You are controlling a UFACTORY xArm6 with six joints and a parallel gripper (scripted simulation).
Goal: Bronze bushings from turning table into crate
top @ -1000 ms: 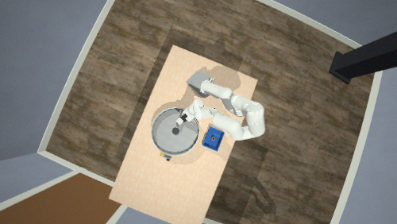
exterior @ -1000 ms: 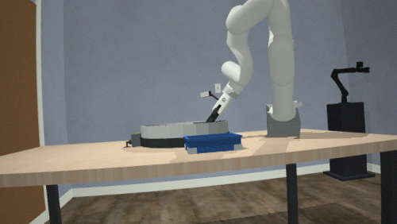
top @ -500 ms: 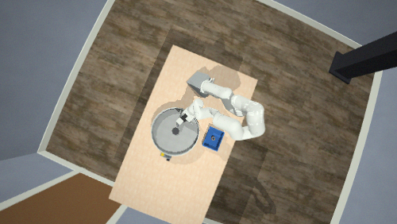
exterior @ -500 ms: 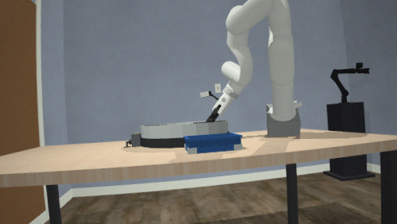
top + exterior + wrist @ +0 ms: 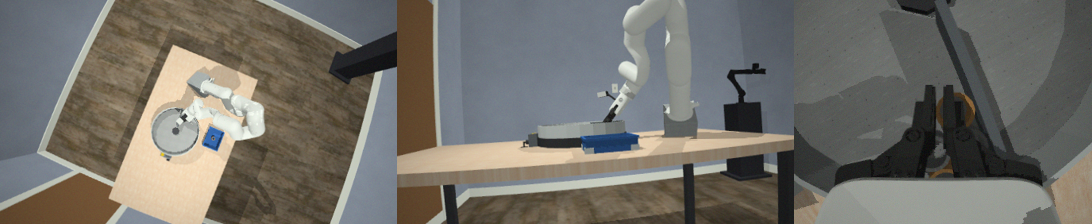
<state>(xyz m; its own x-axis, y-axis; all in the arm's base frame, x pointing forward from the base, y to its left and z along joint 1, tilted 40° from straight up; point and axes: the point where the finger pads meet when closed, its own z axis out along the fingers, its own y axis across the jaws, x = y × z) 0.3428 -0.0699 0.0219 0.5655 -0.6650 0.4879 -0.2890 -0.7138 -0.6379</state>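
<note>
My hand is 3 cm short of the blue crate, 32 cm to the right of it and 7 cm above it. Also, from my hand: grey turning table (12 cm ahead, 2 cm to the right, 4 cm below).
</note>
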